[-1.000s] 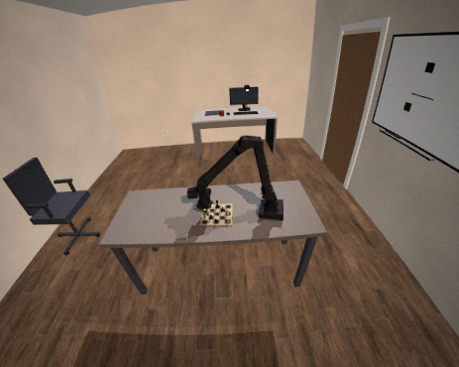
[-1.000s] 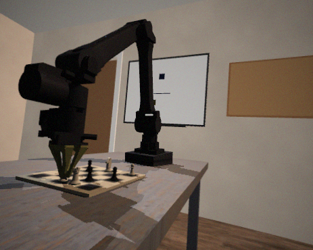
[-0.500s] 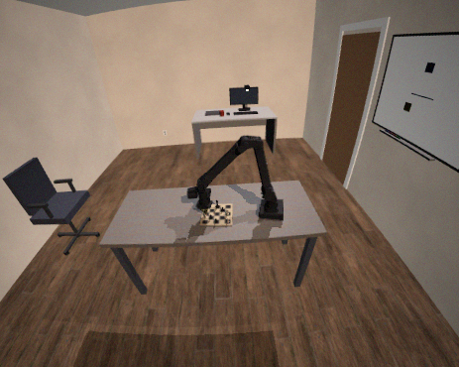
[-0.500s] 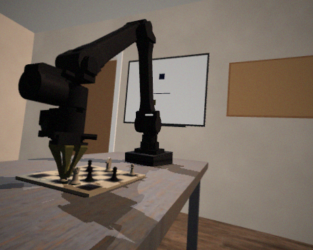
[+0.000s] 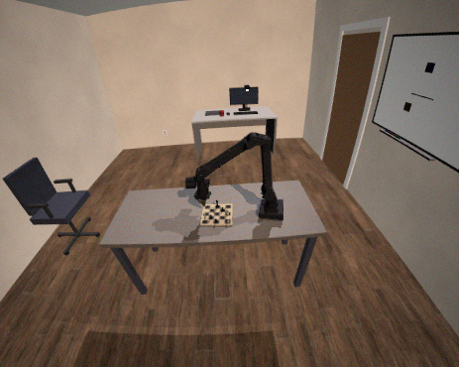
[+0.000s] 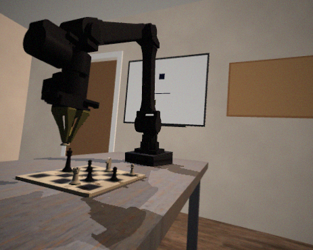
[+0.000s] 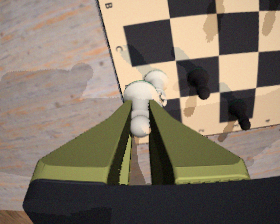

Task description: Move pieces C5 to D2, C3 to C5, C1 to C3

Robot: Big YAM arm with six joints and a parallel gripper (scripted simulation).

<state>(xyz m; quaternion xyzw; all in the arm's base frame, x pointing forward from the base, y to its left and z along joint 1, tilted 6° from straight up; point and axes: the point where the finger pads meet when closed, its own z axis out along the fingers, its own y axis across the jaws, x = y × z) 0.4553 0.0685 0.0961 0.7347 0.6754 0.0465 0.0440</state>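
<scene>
The chessboard lies 10 cm below my hand, 8 cm behind it and 1 cm to the right of it. Round my hand: white rook: 8 cm below, 3 cm to the left, 1 cm behind; tall black piece: 9 cm to the right, 7 cm behind, 6 cm below.
</scene>
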